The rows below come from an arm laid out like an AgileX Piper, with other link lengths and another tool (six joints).
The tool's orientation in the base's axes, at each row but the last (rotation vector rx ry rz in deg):
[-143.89 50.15 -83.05]
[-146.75 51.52 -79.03]
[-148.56 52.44 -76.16]
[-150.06 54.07 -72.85]
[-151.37 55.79 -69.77]
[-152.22 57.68 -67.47]
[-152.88 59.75 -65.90]
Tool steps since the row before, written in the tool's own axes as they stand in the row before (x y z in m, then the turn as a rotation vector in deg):
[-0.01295 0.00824 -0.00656 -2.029 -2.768 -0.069]
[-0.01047 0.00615 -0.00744 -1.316 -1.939 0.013]
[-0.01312 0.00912 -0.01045 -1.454 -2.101 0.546]
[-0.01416 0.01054 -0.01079 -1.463 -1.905 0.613]
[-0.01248 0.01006 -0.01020 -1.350 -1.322 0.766]
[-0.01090 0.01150 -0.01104 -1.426 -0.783 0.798]
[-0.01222 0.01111 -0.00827 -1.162 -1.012 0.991]
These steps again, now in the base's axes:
[-0.01378 0.00126 -0.00934 0.352 3.381 -0.481]
[-0.01301 0.00198 -0.00544 0.338 2.300 -0.296]
[-0.01807 0.00166 -0.00593 0.761 2.408 -0.669]
[-0.01972 0.00144 -0.00609 0.709 2.243 -0.782]
[-0.01844 0.00109 -0.00444 0.570 1.685 -0.996]
[-0.01911 -0.00045 -0.00272 0.264 1.301 -1.233]
[-0.01778 0.00051 -0.00499 0.651 1.279 -1.139]

